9 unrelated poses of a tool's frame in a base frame.
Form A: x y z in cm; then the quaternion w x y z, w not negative.
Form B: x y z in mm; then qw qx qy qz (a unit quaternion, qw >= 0). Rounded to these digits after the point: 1 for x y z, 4 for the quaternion.
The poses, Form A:
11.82, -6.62, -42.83, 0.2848, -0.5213, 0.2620, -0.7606
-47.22, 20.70, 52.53, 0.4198, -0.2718, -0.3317, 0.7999
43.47, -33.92, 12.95, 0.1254, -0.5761, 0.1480, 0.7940
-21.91, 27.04, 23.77, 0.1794, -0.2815, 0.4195, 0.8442
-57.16, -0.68, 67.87, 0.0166, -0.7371, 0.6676, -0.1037
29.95, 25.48, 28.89, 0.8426, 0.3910, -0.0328, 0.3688
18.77, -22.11, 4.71, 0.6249, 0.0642, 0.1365, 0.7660
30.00, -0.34, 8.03, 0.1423, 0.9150, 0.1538, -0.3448
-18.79, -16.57, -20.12, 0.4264, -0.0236, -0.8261, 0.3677
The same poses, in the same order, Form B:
118.2, -66.2, -428.3, 0.2848, -0.5213, 0.2620, -0.7606
-472.2, 207.0, 525.3, 0.4198, -0.2718, -0.3317, 0.7999
434.7, -339.2, 129.5, 0.1254, -0.5761, 0.1480, 0.7940
-219.1, 270.4, 237.7, 0.1794, -0.2815, 0.4195, 0.8442
-571.6, -6.8, 678.7, 0.0166, -0.7371, 0.6676, -0.1037
299.5, 254.8, 288.9, 0.8426, 0.3910, -0.0328, 0.3688
187.7, -221.1, 47.1, 0.6249, 0.0642, 0.1365, 0.7660
300.0, -3.4, 80.3, 0.1423, 0.9150, 0.1538, -0.3448
-187.9, -165.7, -201.2, 0.4264, -0.0236, -0.8261, 0.3677

